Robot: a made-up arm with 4 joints.
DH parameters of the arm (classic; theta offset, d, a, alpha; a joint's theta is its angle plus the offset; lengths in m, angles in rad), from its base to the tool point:
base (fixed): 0.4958 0 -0.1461 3.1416
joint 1: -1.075 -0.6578 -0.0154 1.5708
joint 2: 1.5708 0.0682 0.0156 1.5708
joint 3: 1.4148 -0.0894 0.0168 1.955
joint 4: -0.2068 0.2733 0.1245 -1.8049
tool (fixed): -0.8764 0.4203 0 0
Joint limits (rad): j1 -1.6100..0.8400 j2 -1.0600..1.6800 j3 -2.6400..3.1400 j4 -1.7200..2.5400
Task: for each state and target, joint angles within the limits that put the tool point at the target. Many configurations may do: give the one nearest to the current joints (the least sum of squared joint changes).
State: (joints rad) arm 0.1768 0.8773 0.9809 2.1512
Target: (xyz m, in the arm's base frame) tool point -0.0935 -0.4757 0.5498
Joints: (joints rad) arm 0.5956 1.1178 0.4084 1.7640
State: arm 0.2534 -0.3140 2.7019 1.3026
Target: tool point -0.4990 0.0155 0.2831
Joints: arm 0.3696 -0.4505 2.1749 2.1822
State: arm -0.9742 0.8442 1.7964 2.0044
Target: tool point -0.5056 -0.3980 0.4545
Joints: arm -0.1084 0.3831 2.2608 2.1224
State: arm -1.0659 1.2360 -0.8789 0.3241
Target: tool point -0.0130 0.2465 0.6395
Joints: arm -0.5650 0.6311 -1.2139 1.0212
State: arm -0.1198 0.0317 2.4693 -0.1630
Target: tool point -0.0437 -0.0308 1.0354
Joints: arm -0.0080 -0.3731 3.0584 -0.0235
